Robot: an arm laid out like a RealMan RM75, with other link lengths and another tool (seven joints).
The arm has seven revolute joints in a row. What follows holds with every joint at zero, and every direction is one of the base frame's.
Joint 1 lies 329.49 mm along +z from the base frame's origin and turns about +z.
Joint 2 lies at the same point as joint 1 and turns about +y.
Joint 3 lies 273.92 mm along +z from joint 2 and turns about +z.
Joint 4 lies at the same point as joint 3 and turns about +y.
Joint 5 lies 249.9 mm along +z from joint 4 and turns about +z.
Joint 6 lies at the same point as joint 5 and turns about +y.
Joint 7 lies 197.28 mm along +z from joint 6 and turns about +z.
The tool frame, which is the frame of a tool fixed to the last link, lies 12 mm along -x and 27 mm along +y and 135 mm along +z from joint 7; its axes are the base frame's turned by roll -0.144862, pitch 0 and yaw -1.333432 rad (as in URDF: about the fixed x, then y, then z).
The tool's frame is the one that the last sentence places.
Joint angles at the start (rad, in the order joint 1, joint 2, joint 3, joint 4, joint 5, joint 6, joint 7):
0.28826 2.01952 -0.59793 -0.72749 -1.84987 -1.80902 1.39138
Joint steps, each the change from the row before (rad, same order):
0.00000 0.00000 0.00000 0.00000 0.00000 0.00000 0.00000
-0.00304 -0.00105 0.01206 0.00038 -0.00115 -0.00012 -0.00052
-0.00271 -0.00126 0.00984 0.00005 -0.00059 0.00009 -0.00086
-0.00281 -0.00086 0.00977 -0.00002 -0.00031 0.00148 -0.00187
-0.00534 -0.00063 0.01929 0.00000 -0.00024 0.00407 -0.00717
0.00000 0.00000 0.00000 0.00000 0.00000 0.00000 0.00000
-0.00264 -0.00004 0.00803 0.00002 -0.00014 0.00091 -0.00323
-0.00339 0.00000 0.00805 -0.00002 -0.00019 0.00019 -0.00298
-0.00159 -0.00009 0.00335 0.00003 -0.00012 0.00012 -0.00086
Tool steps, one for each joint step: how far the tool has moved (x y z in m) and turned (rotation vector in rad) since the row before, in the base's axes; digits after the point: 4 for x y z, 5 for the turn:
0.0000 0.0000 0.0000 0.00000 0.00000 0.00000
0.0025 0.0012 0.0030 0.00985 0.00146 -0.00819
0.0022 0.0010 0.0027 0.00887 0.00051 -0.00652
0.0024 0.0013 0.0026 0.01020 -0.00019 -0.00672
0.0046 0.0027 0.0048 0.02241 -0.00148 -0.01134
0.0000 0.0000 0.0000 0.00000 0.00000 0.00000
0.0019 0.0007 0.0019 0.00892 -0.00022 -0.00446
0.0020 0.0003 0.0019 0.00840 0.00019 -0.00490
0.0009 0.0001 0.0008 0.00331 0.00016 -0.00255

